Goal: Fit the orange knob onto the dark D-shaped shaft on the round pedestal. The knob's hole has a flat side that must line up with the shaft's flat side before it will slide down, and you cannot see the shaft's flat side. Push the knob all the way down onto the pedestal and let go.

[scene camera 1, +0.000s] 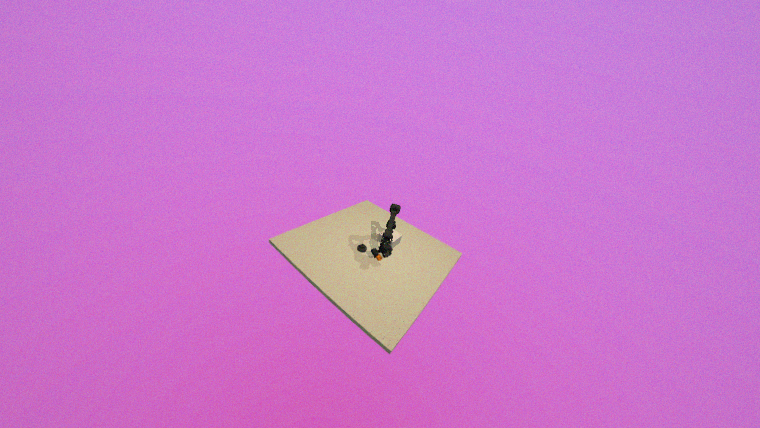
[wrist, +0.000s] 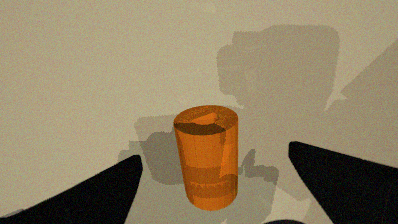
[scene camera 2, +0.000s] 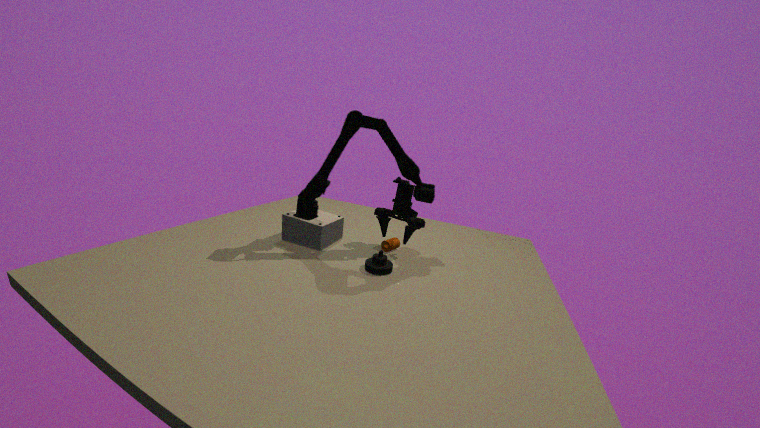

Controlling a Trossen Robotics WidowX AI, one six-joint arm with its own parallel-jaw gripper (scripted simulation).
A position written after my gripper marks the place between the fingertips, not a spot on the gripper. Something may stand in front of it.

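Note:
An orange knob (wrist: 207, 136). My gripper (scene camera 2: 393, 240): open, holding nothing. In the wrist view too: my gripper (wrist: 214, 155).

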